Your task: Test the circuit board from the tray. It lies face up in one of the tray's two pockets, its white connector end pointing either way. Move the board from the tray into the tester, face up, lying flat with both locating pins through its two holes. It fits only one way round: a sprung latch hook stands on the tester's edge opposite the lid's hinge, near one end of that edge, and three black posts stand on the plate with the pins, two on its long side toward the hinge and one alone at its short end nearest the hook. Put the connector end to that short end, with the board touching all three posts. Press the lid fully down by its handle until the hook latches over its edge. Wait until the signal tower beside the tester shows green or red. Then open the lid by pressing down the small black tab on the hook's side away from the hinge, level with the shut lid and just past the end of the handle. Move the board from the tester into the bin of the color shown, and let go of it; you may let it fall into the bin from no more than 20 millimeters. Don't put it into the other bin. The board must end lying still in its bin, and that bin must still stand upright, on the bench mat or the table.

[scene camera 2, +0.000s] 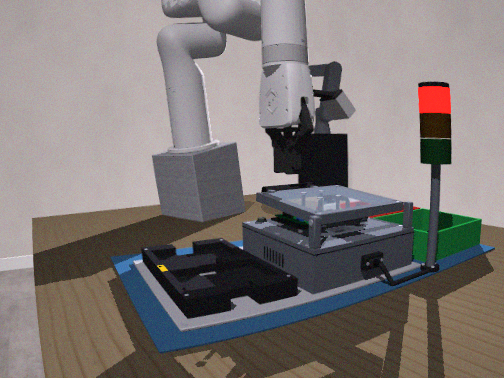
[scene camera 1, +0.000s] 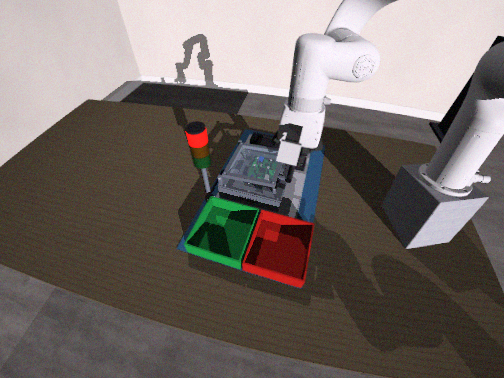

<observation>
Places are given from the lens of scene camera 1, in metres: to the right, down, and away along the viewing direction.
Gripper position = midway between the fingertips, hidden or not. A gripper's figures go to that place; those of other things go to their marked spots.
my gripper (scene camera 1: 293, 162): 0.11, -0.07, 0.60
green bin (scene camera 1: 224, 227): -0.08, 0.11, 0.61
red bin (scene camera 1: 279, 243): 0.07, 0.14, 0.58
clear lid (scene camera 1: 256, 164): 0.01, -0.07, 0.63
</observation>
